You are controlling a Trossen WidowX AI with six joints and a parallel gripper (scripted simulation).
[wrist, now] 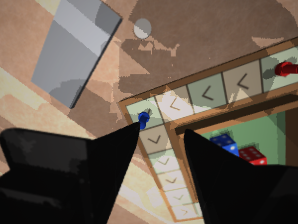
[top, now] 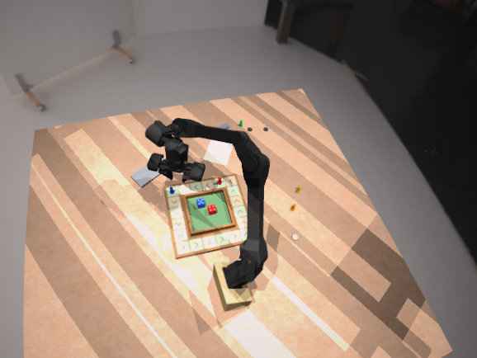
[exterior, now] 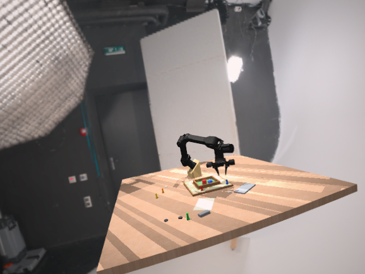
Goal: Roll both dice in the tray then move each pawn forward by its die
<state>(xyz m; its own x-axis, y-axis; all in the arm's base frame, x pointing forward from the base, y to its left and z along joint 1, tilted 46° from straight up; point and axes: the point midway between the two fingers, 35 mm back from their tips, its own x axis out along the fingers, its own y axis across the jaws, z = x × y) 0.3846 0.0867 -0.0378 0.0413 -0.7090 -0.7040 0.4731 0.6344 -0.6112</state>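
My gripper tip is 30 mm to the right of the blue pawn and 50 mm above it. From my gripper tip the other things lie so: grey plate: 120 mm ahead, 90 mm to the left, 70 mm below; green pawn: 280 mm ahead, 330 mm to the right, 60 mm below; red pawn: 160 mm to the right, 50 mm below.
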